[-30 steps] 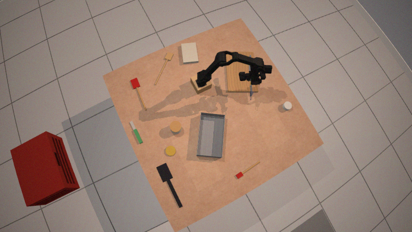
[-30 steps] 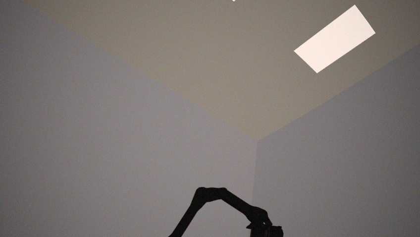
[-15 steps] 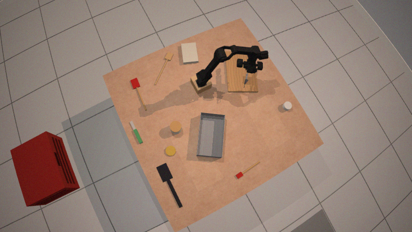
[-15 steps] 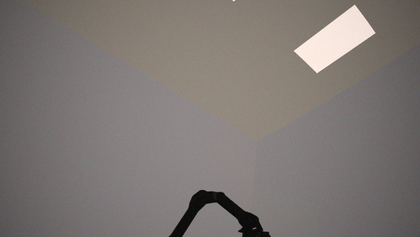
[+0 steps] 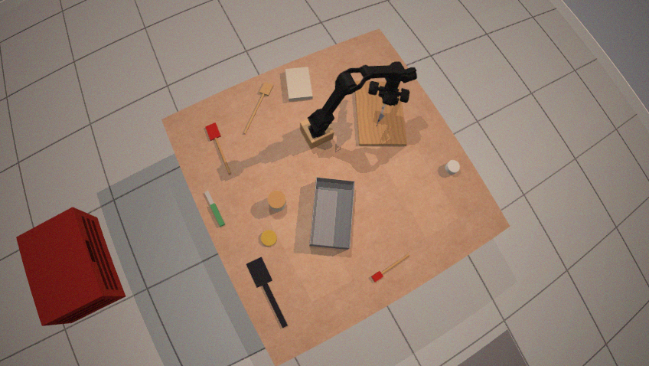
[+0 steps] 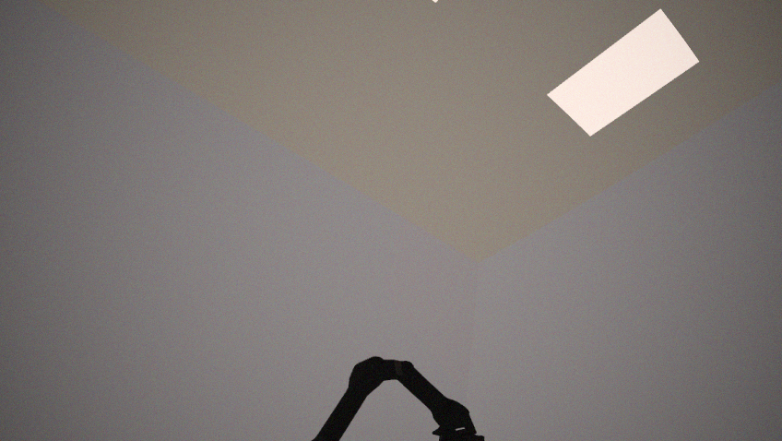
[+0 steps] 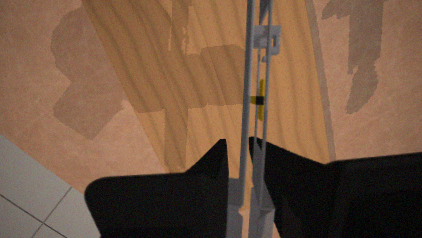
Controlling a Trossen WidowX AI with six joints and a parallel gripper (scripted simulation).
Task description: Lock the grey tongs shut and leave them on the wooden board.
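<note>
Right now my gripper tip is 3 cm below the yellow slider part, 3 cm short of it and 2 cm to the left of it. The rest, counted from my gripper tip: wooden board: 12 cm below; then cream block: 33 cm to the right, 29 cm behind, 11 cm below; then white cylinder: 40 cm ahead, 22 cm to the left, 11 cm below.
</note>
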